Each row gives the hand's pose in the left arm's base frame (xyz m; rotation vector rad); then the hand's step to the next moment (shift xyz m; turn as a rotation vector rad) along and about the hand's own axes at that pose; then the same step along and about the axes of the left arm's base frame.
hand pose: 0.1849 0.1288 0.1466 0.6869 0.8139 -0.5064
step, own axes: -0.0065 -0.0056 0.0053 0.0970 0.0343 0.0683
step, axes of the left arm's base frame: -0.0049 -0.0066 0.0058 0.1125 -0.0405 -0.0309
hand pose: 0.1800 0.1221 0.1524 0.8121 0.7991 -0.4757
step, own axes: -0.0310 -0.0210 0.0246 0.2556 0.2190 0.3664
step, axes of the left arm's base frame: -0.0220 -0.0298 0.0252 0.4622 -0.1751 0.0571
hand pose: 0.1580 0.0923 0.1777 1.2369 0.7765 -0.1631
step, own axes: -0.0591 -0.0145 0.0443 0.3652 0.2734 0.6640
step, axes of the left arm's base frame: -0.0314 -0.0616 0.0296 0.7023 -0.3891 0.0664
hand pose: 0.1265 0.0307 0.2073 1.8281 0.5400 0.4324
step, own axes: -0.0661 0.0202 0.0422 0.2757 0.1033 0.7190
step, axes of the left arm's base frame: -0.0289 -0.0755 0.0044 0.6324 -0.4365 -0.1148
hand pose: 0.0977 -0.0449 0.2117 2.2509 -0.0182 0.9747
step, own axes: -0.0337 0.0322 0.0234 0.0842 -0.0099 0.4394
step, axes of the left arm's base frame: -0.0178 -0.0467 -0.0148 0.3451 -0.2306 -0.1672
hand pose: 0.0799 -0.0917 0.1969 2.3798 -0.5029 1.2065
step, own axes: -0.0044 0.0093 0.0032 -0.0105 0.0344 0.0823
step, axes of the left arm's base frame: -0.0049 -0.0090 -0.0034 0.0321 -0.0705 -0.0454
